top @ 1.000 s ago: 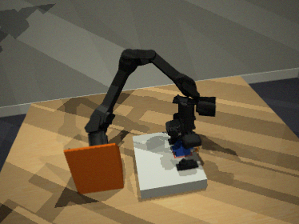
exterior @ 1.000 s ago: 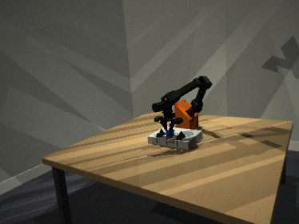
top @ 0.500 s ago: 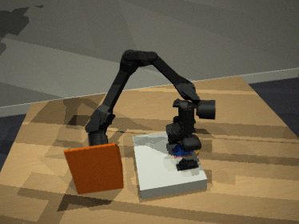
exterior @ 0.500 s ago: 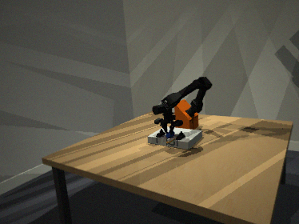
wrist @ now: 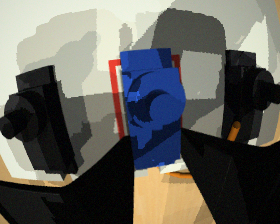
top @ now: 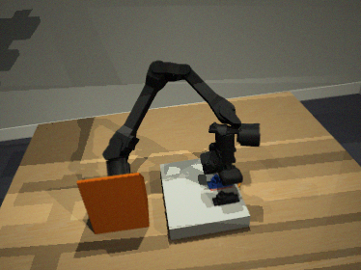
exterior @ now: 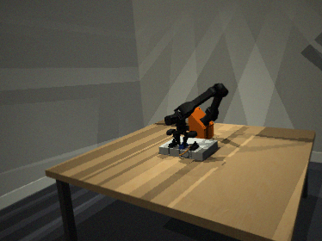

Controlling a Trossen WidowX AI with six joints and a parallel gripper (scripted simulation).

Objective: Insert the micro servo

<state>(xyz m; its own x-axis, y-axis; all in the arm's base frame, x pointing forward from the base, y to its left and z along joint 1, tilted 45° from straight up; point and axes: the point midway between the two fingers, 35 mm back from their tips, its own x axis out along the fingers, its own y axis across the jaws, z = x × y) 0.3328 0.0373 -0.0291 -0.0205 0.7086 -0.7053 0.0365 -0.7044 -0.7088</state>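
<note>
Now: the pale grey deck 12 cm behind my gripper tip and 3 cm below it.
</note>
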